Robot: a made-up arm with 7 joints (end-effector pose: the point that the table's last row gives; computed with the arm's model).
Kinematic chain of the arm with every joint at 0, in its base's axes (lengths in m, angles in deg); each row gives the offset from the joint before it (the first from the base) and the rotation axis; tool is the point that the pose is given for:
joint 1: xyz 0 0 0.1 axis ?
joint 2: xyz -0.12 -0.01 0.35 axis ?
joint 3: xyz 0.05 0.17 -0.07 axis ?
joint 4: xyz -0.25 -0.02 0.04 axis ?
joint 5: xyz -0.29 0 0.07 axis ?
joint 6: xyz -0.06 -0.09 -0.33 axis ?
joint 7: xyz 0 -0.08 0.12 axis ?
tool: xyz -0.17 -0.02 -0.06
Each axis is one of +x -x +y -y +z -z.
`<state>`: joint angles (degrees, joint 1 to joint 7).
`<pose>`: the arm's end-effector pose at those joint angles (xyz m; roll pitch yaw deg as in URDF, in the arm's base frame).
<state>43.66 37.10 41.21 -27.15 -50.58 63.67 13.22</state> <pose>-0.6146 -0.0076 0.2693 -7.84 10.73 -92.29</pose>
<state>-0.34 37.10 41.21 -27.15 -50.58 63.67 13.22</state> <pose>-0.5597 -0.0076 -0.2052 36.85 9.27 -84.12</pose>
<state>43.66 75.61 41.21 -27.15 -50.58 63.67 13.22</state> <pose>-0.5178 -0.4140 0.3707 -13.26 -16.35 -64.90</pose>
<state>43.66 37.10 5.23 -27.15 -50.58 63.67 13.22</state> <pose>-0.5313 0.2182 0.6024 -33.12 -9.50 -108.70</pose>
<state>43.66 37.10 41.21 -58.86 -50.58 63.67 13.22</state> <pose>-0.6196 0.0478 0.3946 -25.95 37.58 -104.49</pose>
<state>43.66 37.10 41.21 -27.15 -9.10 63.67 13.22</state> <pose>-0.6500 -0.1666 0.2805 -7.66 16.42 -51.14</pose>
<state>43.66 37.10 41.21 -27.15 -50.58 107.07 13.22</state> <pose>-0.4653 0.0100 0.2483 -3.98 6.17 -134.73</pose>
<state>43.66 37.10 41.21 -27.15 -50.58 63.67 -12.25</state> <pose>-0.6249 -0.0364 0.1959 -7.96 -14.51 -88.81</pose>
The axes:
joint 1: +y
joint 2: -x
joint 3: -y
joint 4: -x
joint 5: +z
joint 6: -z
joint 7: +y

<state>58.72 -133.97 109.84 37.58 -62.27 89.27 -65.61</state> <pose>0.9090 0.4064 0.1572 41.42 -71.23 32.74</pose>
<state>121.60 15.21 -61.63 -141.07 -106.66 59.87 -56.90</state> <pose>0.7785 0.3514 -0.3853 69.83 -40.09 -29.87</pose>
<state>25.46 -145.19 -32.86 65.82 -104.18 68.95 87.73</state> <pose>-0.3798 -0.2923 0.7074 -98.97 7.23 110.03</pose>
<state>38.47 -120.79 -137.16 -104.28 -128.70 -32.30 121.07</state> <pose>0.5596 -0.3264 0.0032 56.64 -25.07 7.59</pose>
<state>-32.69 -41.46 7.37 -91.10 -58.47 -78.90 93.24</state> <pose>-0.7445 0.2261 -0.0659 20.32 -31.57 117.87</pose>
